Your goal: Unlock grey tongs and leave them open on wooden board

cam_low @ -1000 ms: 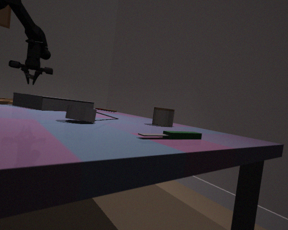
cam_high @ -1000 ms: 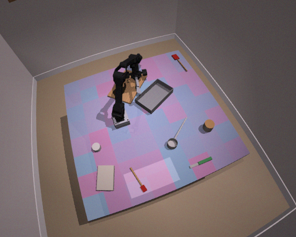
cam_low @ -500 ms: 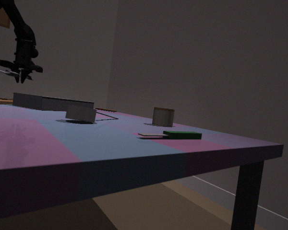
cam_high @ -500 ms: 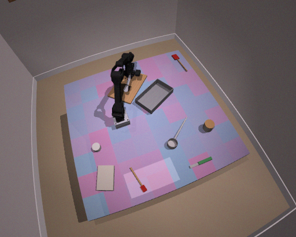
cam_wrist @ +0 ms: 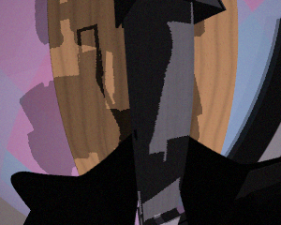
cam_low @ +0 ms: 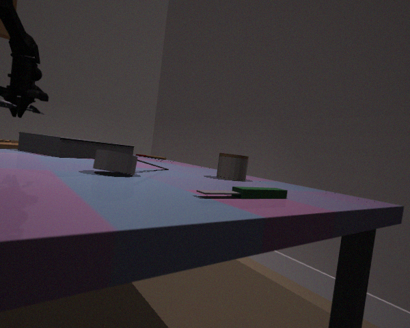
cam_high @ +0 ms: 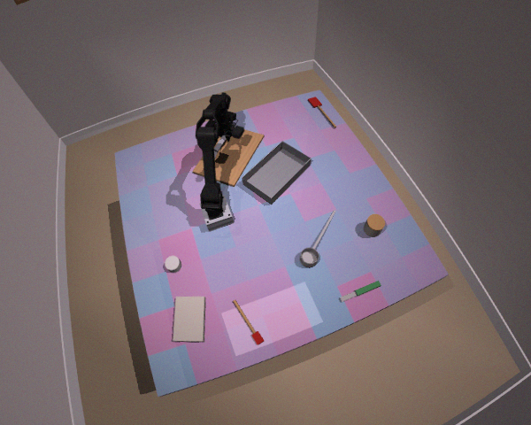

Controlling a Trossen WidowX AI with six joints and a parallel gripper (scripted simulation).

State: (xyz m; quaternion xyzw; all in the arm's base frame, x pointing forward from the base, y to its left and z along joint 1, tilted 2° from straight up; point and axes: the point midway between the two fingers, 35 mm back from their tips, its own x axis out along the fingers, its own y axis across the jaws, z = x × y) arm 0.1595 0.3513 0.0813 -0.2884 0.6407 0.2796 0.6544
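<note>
Now: the wooden board 10 cm below my gripper tip. Also, from my gripper tip: white puck (51 cm to the right, 40 cm behind, 9 cm below); roasting tin (22 cm to the right, 18 cm ahead, 8 cm below); red spatula (59 cm ahead, 14 cm to the left, 10 cm below).
</note>
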